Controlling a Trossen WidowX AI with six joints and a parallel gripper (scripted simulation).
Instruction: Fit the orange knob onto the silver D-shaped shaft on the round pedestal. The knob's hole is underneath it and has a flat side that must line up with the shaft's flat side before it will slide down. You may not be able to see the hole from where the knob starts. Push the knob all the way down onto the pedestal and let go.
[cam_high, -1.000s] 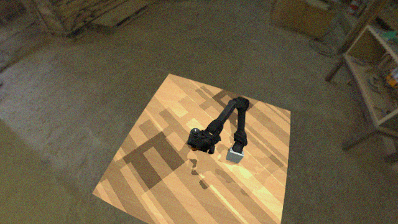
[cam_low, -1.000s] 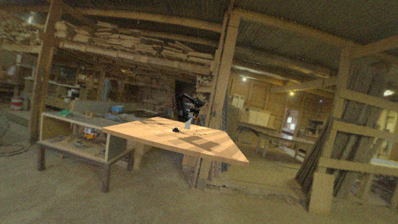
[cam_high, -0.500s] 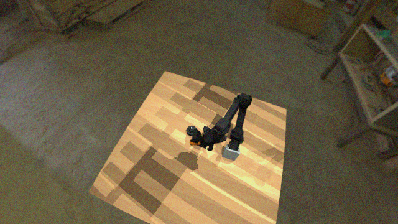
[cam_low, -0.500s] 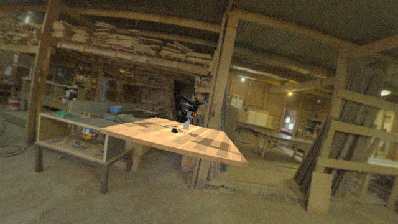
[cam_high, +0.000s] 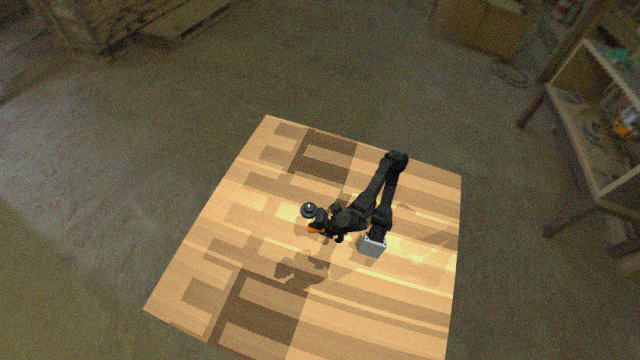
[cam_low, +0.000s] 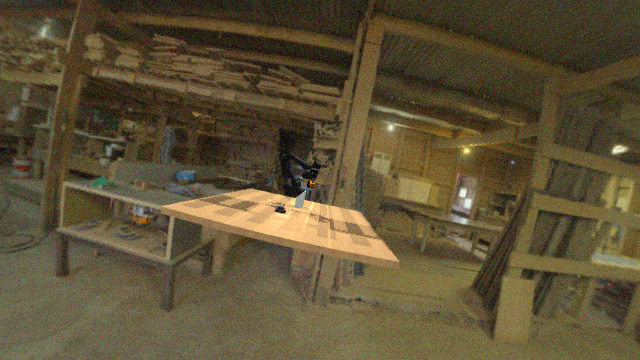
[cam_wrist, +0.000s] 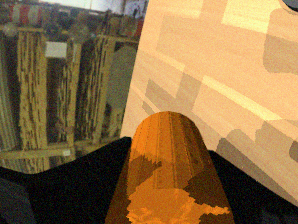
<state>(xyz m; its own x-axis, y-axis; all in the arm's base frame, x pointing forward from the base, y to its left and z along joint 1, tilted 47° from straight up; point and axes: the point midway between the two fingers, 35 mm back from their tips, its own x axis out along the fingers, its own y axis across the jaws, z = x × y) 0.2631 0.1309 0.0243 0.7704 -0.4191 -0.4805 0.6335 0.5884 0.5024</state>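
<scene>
Right now my gripper tip is 3 cm past the orange knob and 2 cm below it. Also, from my gripper tip: dark pedestal: 5 cm ahead, 20 cm to the right, 22 cm below.
</scene>
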